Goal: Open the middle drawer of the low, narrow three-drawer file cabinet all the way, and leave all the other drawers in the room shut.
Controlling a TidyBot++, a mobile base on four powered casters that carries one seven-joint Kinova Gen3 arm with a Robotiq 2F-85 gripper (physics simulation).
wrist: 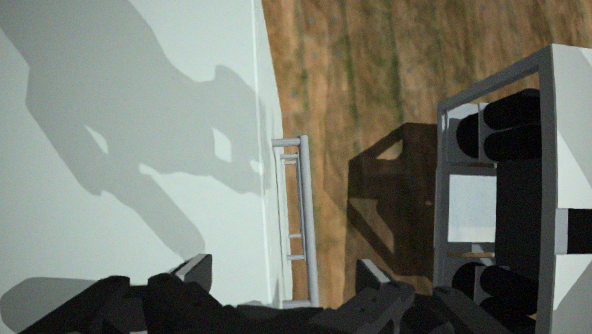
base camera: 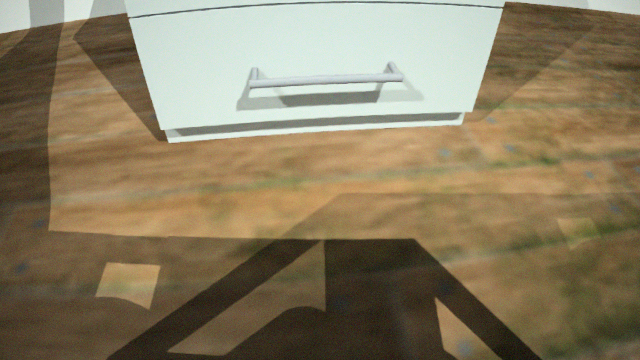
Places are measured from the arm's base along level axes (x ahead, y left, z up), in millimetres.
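Pixels of known places: gripper, fingertip midpoint: [wrist: 284, 273].
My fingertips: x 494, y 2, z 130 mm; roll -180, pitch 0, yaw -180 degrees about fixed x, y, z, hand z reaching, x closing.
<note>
Behind a point stands the place of what it marks.
The white file cabinet [base camera: 320, 40] @[x 505, y -4, z -248 mm] [wrist: 210, 30] @[x 550, y -149, z 123 mm] is seen from the front in the base camera view and from above in the wrist view. In the base camera view its bottom drawer front, with a grey bar handle [base camera: 325, 80] @[x 470, y -10, z -279 mm], looks shut, and a strip of the middle drawer front [base camera: 200, 4] @[x 491, y 120, z -197 mm] shows above the seam. In the wrist view the top drawer's handle [wrist: 308, 215] @[x 475, y -20, z 34 mm] stands out from the front edge, with lower handles partly seen behind it; no drawer appears pulled out. My gripper [wrist: 284, 273] @[x 494, y 2, z 130 mm] is open above the front edge, one finger each side of the top handle's line, holding nothing.
My mobile base [wrist: 547, 150] @[x 151, y -106, z -28 mm], with its grey frame, stands at the right of the wrist view, facing the cabinet front across a strip of wood floor [wrist: 330, 100] @[x 400, y -270, z -397 mm] [base camera: 225, 165] @[x 458, y 115, z -396 mm]. Shadows of the arm and base fall on the cabinet top and floor.
</note>
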